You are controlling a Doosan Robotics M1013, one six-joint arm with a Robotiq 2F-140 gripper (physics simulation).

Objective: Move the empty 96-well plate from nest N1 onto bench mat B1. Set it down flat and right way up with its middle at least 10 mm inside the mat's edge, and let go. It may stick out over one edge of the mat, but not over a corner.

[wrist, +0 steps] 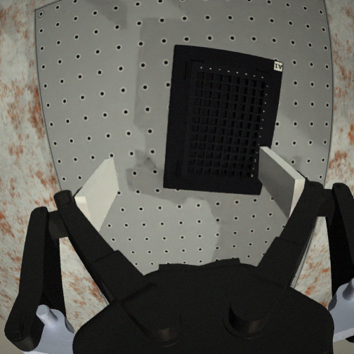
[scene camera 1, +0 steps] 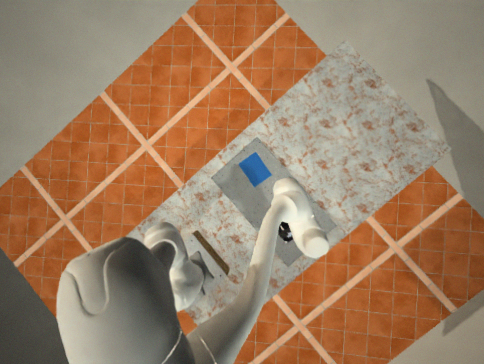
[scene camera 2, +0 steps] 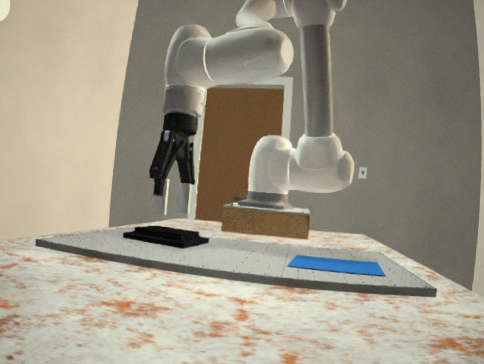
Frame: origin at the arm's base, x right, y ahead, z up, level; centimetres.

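Seen in the pictures: gripper, fingertip midpoint: [scene camera 2: 171,213]; arm's base, origin of the base link: [scene camera 1: 192,272] [scene camera 2: 266,206].
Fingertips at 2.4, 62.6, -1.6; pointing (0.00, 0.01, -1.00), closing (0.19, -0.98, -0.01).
Offsets run from my fingertips to a thing's top centre, as dx, dy, dz. "*": to the spot under its first point. Level surfaces: height alone.
The black 96-well plate @(+3.2, -3.7, -4.2) [scene camera 2: 167,231] [wrist: 227,125] sits flat in the black nest N1 @(* -4.9, -4.8, -5.9) [scene camera 2: 199,241] [wrist: 175,135], wells up; in the wrist view a white A1 label is at the nest's upper right corner. My gripper [scene camera 2: 171,201] [wrist: 187,167] is open and empty, its pale fingers pointing down, above the plate and apart from it. In the wrist view the plate lies mostly ahead of the fingers and nearer the right one, which overlaps its lower right edge. Blue mat B1 @(dz -6.6) [scene camera 1: 255,169] [scene camera 2: 336,265] lies flat and bare; it does not show in the wrist view.
The grey perforated board @(dz -6.8) [scene camera 1: 240,192] [scene camera 2: 240,260] [wrist: 90,85] carries the nest and mat, which stand apart. It lies on the speckled table @(dz -8.1) [scene camera 1: 350,125] [scene camera 2: 150,310]. The arm's base stands on a brown-sided block [scene camera 2: 265,221] behind the board. In scene camera 1 the arm hides the nest area.
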